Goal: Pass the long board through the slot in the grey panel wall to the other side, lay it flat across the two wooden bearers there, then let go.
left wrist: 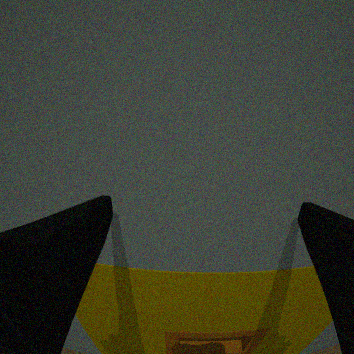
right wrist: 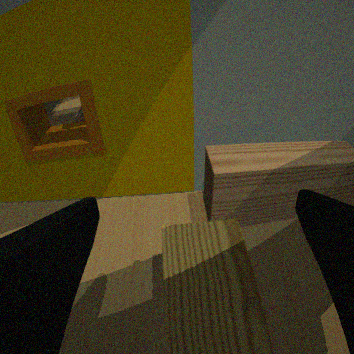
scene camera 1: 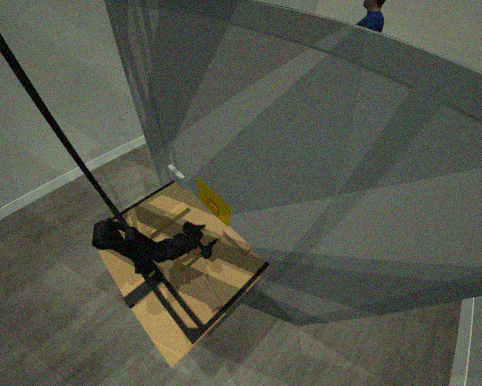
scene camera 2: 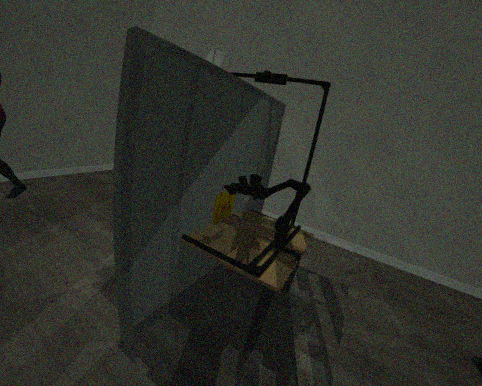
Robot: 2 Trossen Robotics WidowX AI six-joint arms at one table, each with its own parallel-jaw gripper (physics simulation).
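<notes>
The grey panel wall (scene camera 1: 310, 125) (scene camera 2: 160, 125) (left wrist: 200, 125) (right wrist: 280, 75) carries a yellow plate (scene camera 1: 204, 191) (scene camera 2: 218, 210) (left wrist: 150, 295) (right wrist: 160, 50). The slot's orange-brown frame (right wrist: 96, 120) (left wrist: 200, 334) sits in that plate. A ribbed wooden board (right wrist: 200, 280) shows low between my right fingers, its end toward the wall; its near end is out of view. My right gripper (scene camera 1: 210, 234) (right wrist: 200, 204) is open, not gripping the board. My left gripper (left wrist: 209, 210) is open and empty, high in front of the yellow plate. The bearers beyond the wall cannot be made out.
A wooden block (right wrist: 280, 192) stands by the wall, right of the yellow plate in the right wrist view. The wooden table (scene camera 1: 164, 342) (scene camera 2: 275, 278) has black edge rails. A tall black post (scene camera 1: 75, 155) (scene camera 2: 317, 135) rises beside the arms. Heavy shadows cross the tabletop.
</notes>
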